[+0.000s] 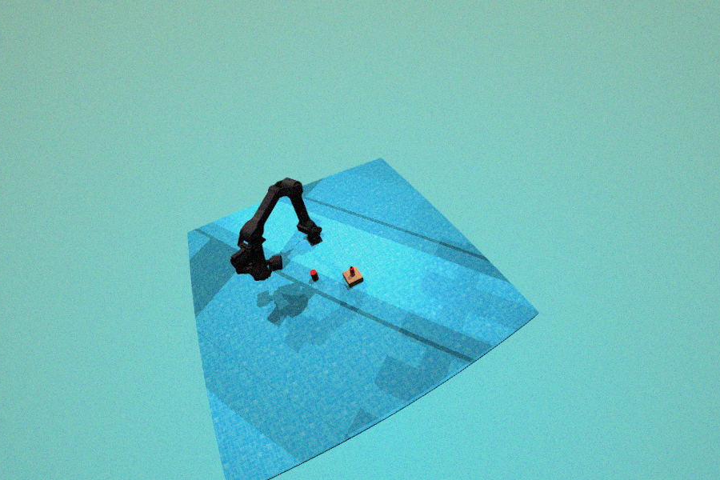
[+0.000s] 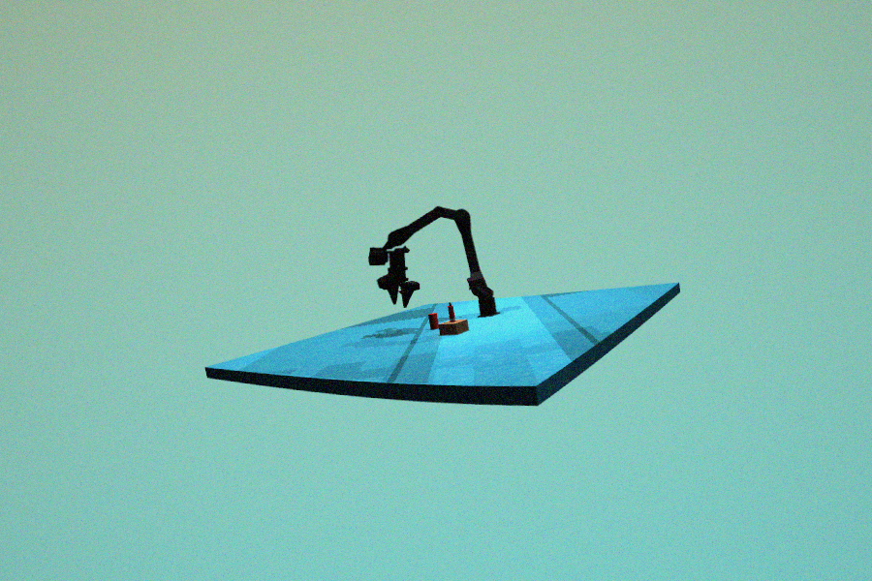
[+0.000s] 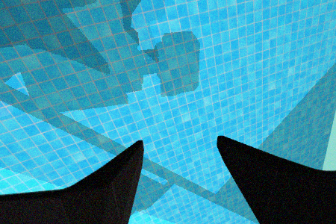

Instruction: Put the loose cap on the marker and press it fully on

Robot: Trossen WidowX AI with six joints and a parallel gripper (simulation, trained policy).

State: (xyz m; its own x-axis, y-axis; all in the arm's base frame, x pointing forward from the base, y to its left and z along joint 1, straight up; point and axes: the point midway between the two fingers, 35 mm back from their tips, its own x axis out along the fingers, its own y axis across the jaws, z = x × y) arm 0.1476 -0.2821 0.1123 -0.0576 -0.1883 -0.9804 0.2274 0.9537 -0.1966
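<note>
My gripper tip is 7 cm short of the red cap, 21 cm to the right of it and 5 cm above it. From my gripper tip the other things lie so: tan holder block (16 cm ahead, 35 cm to the left, 6 cm below).
</note>
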